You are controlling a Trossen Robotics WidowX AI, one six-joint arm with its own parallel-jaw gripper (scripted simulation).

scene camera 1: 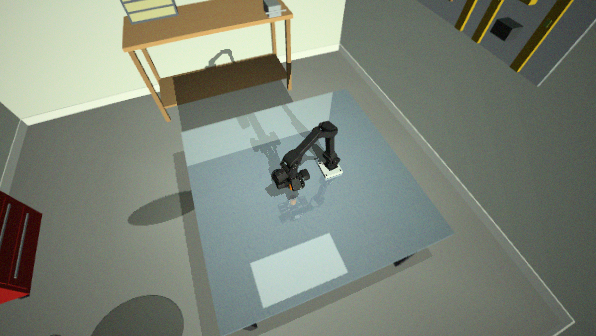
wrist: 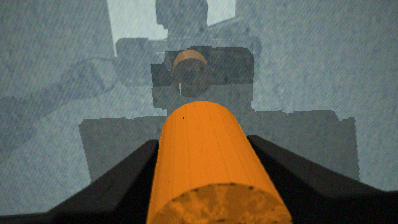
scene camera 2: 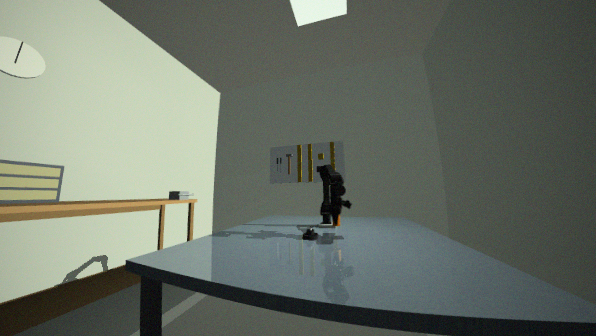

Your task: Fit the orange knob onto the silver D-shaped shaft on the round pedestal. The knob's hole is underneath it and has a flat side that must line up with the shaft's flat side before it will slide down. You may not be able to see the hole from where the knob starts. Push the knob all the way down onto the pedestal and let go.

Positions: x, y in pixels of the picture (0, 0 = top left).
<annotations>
my gripper: holds an orange knob (wrist: 205, 161)
</annotations>
